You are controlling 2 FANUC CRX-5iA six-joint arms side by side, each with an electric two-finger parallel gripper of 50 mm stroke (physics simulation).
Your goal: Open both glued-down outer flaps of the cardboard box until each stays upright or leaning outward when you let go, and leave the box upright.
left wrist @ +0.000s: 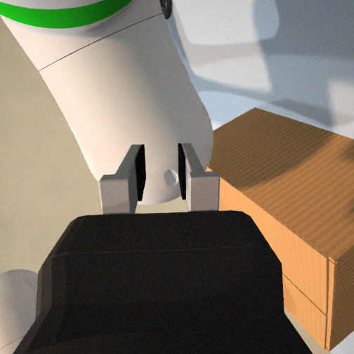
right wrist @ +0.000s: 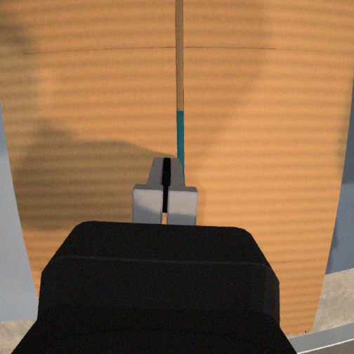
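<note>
The cardboard box (left wrist: pixel 280 185) stands at the right in the left wrist view, partly cut off by the frame. In the right wrist view its left flap (right wrist: pixel 100 100) and right flap (right wrist: pixel 265 150) lie closed side by side, with a narrow seam (right wrist: pixel 179 75) between them. A teal strip (right wrist: pixel 180 135) shows in the seam. My right gripper (right wrist: pixel 166 174) is shut and empty, its tips over the flaps just left of the strip's near end; contact cannot be told. My left gripper (left wrist: pixel 161 161) is open and empty, left of the box.
A white robot arm (left wrist: pixel 125 100) with a green band reaches across behind the left fingers, close to the box. A rounded white part (left wrist: pixel 17 305) shows at the lower left of that view. A grey edge (right wrist: pixel 325 340) crosses the lower right corner of the right wrist view.
</note>
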